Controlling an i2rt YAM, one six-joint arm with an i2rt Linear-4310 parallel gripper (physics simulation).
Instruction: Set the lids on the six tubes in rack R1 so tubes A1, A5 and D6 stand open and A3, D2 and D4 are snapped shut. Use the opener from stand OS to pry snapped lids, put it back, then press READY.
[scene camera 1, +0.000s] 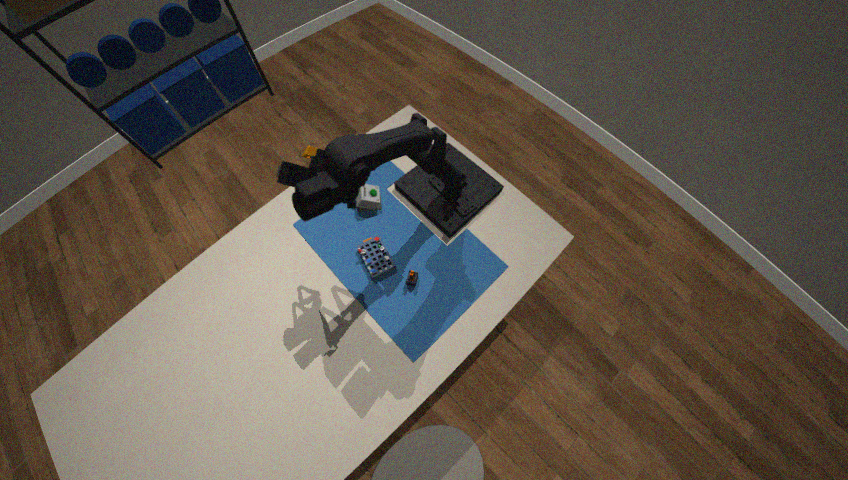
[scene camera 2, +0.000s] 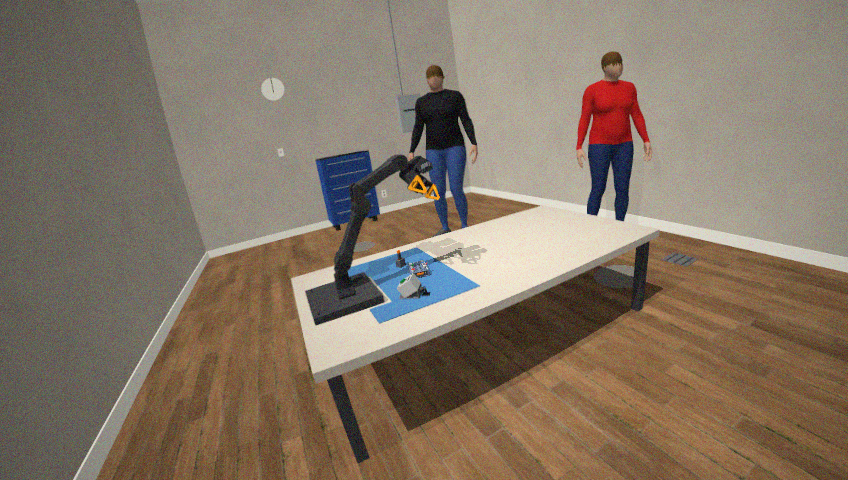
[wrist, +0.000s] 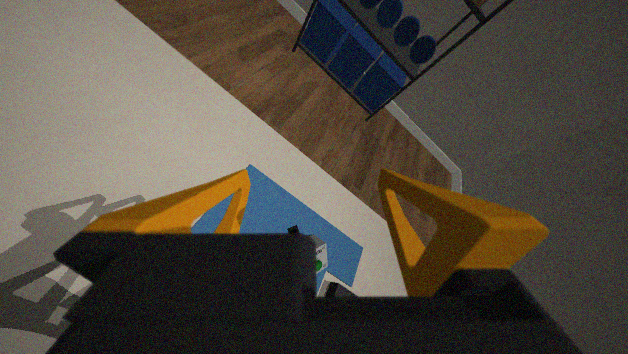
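Where they show: gripper, fingertip midpoint: (scene camera 2: 432, 195) (wrist: 313, 176); arm's base at its link origin: (scene camera 1: 452, 193) (scene camera 2: 344, 288).
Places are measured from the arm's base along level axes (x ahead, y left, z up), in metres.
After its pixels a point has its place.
Observation:
My gripper (scene camera 2: 431, 193) @[x 0.430, y -0.120, z 0.349 m] (wrist: 313, 176) @[x 0.430, y -0.120, z 0.349 m] is open and empty, orange fingers wide apart, high above the table. Rack R1 (scene camera 1: 375, 258) @[x 0.364, y 0.034, z -0.011 m] (scene camera 2: 419, 268) @[x 0.359, y 0.008, z -0.007 m], a small grey rack with red, blue, white and green spots, sits on the blue mat (scene camera 1: 333, 237) @[x 0.436, y -0.132, z -0.034 m] (scene camera 2: 452, 285) @[x 0.436, y -0.198, z -0.034 m] (wrist: 280, 200) @[x 0.399, y -0.249, z -0.034 m]. Its lids are too small to tell open from shut. Stand OS (scene camera 1: 411, 279) (scene camera 2: 399, 262), small and dark, stands beside the rack; the opener's orange top (scene camera 2: 398, 253) @[x 0.304, y 0.159, z 0.038 m] shows upright on it. A light grey box (scene camera 1: 368, 199) @[x 0.265, y -0.143, z 0.038 m] (scene camera 2: 409, 287) @[x 0.247, y -0.207, z 0.018 m] with the green READY button (scene camera 1: 373, 192) @[x 0.235, y -0.157, z 0.037 m] (wrist: 318, 265) @[x 0.235, y -0.160, z 0.037 m] is partly hidden by the gripper body in the wrist view.
The arm's dark base plate (scene camera 1: 476, 184) @[x -0.100, y 0.024, z -0.002 m] (scene camera 2: 321, 312) @[x -0.115, y -0.165, z -0.005 m] stands at one end of the white table (scene camera 1: 148, 356) @[x 1.186, y -0.158, z -0.037 m] (scene camera 2: 565, 237) @[x 1.184, y -0.054, z -0.037 m]. A small black object (scene camera 2: 423, 292) @[x 0.306, y -0.190, z -0.030 m] (wrist: 293, 229) @[x 0.318, y -0.209, z -0.033 m] lies next to the button box. A person in black (scene camera 2: 440, 118) and one in red (scene camera 2: 611, 113) stand beyond the table.

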